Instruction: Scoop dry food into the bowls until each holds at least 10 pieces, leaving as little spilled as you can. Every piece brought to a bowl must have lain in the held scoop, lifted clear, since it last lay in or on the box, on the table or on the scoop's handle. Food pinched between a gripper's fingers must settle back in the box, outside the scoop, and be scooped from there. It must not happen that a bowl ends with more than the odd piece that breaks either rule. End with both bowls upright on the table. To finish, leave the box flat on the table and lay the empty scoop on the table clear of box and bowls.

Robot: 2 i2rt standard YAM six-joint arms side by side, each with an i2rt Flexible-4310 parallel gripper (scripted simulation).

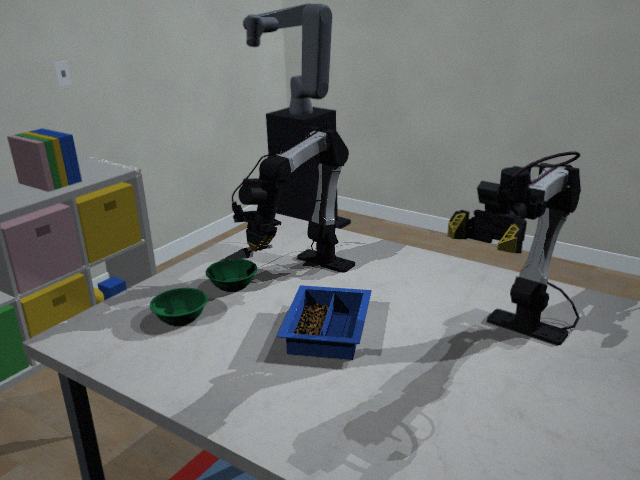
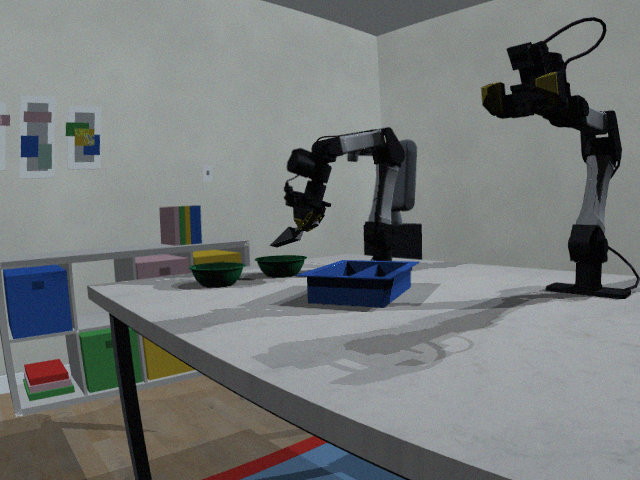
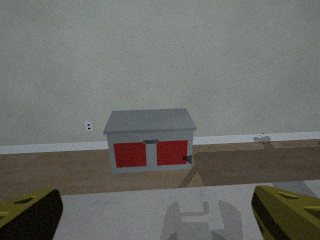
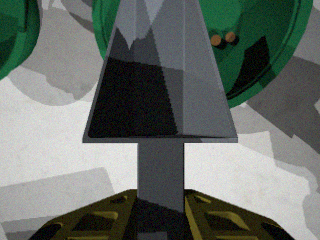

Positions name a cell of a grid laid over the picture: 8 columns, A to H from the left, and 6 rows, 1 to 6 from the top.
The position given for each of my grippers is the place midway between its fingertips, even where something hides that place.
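Labels:
You'd find my left gripper in image 1 (F4), image 2 (G2) and image 3 (D5), but in image 4 that gripper is out of frame. My right gripper is there in image 1 (D4), image 2 (D3) and image 4 (E5), while in image 3 the right gripper is out of frame. There's a blue box too, in image 1 (E5) and image 2 (E4); the box is out of frame in image 3, and it is out of frame in image 4.

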